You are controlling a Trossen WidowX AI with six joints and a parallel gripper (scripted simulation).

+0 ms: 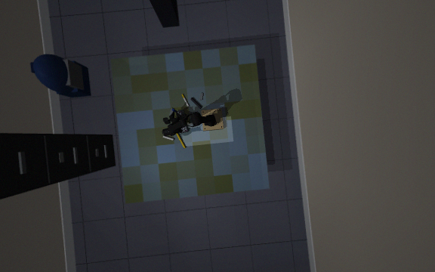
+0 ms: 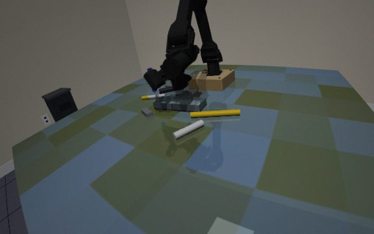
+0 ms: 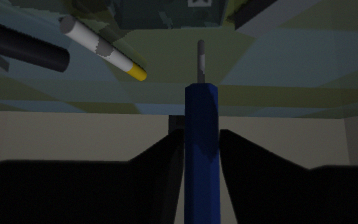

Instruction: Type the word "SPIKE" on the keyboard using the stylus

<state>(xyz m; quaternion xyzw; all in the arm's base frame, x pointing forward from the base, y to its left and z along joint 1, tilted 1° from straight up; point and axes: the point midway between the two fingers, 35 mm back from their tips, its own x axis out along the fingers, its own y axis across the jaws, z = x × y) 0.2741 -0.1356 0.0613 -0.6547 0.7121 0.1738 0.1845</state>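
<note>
Right now my gripper tip is 90 mm above the small grey block, 50 mm short of it and 20 mm to the left of it. Also, from my gripper tip: blue stylus 10 mm below; grey stylus tip 50 mm below; black cylinder 180 mm behind, 90 mm below, 30 mm to the right.
</note>
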